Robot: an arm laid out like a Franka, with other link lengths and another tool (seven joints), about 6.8 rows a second.
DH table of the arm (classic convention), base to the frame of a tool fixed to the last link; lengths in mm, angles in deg. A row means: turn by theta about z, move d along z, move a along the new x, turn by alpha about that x. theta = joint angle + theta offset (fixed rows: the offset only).
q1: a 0; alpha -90; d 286.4; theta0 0
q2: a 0; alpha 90; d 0; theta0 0
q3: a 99; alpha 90; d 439.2; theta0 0
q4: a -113.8; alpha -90; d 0; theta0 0
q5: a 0; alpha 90; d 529.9; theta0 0
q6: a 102.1; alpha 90; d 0; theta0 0
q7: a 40.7; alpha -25.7; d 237; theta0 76.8
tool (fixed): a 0; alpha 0; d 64.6; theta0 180
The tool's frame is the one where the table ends.
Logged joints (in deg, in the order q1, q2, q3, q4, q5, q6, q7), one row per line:
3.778, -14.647, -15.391, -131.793, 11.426, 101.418, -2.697
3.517, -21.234, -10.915, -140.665, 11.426, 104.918, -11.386
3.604, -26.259, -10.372, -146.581, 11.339, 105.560, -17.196
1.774, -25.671, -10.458, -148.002, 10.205, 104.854, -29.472
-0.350, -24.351, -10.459, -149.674, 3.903, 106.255, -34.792
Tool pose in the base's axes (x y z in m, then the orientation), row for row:
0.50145, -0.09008, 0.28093, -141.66, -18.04, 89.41
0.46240, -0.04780, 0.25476, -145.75, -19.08, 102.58
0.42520, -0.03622, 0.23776, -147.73, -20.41, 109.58
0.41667, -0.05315, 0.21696, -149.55, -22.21, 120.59
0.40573, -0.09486, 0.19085, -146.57, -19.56, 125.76
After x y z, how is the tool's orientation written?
As angles about the fixed x, y, z axes (roll, pitch, yaw), in degrees.
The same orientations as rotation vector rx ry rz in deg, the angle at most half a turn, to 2 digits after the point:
-93.72, -103.59, 18.37
-83.63, -116.19, 19.35
-76.91, -122.00, 19.09
-65.03, -129.60, 20.14
-59.60, -132.88, 27.44

